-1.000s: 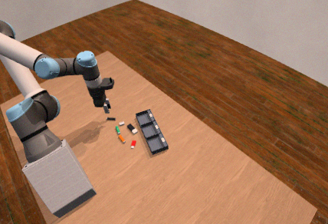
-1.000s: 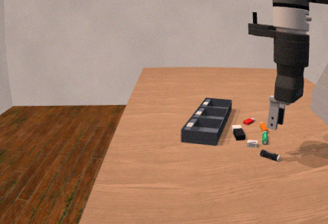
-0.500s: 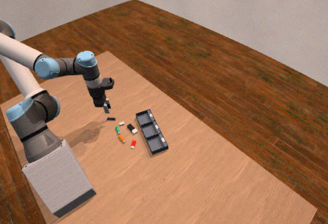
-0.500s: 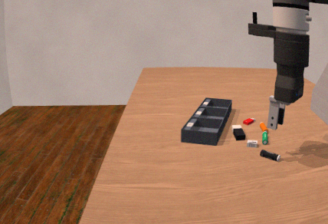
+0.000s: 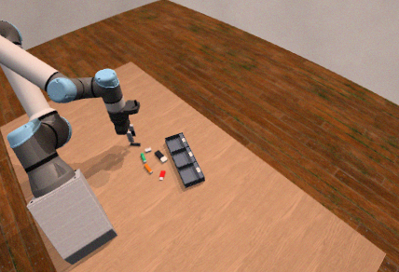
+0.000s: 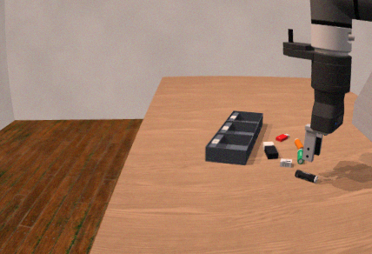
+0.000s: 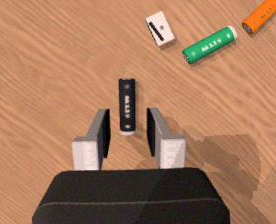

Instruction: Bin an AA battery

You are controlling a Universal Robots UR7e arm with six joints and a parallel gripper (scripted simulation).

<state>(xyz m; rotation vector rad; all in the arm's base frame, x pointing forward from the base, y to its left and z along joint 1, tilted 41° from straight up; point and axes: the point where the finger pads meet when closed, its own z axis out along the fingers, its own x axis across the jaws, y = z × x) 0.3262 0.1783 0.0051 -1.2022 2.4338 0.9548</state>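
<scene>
Right now the black AA battery is 60 mm below my hand. From my hand the other things lie so: small white piece 60 mm to the right, 60 mm below, 30 mm ahead; black-and-white block 130 mm to the right, 70 mm ahead, 60 mm below; green battery 90 mm to the right, 60 mm below.
</scene>
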